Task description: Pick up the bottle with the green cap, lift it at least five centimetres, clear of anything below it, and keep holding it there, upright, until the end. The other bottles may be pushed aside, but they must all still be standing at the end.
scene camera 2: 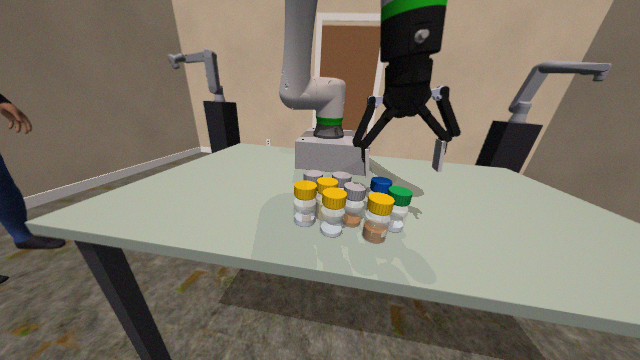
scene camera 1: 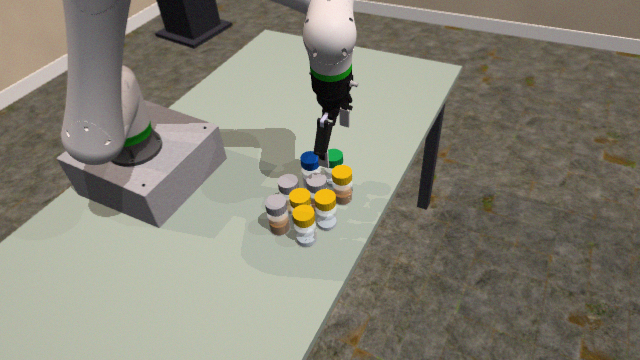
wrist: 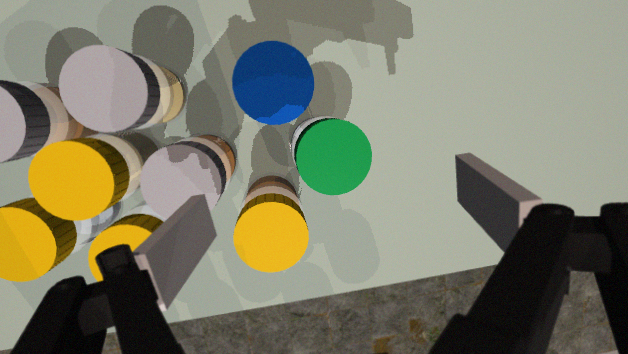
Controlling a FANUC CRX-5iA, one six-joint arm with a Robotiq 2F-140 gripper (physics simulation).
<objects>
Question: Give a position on a blue-capped bottle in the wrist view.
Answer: At 273, 83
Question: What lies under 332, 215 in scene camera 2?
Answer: A yellow-capped bottle.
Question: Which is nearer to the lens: the green-capped bottle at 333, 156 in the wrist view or the yellow-capped bottle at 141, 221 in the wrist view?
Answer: The green-capped bottle.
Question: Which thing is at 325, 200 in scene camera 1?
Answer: A yellow-capped bottle.
</objects>
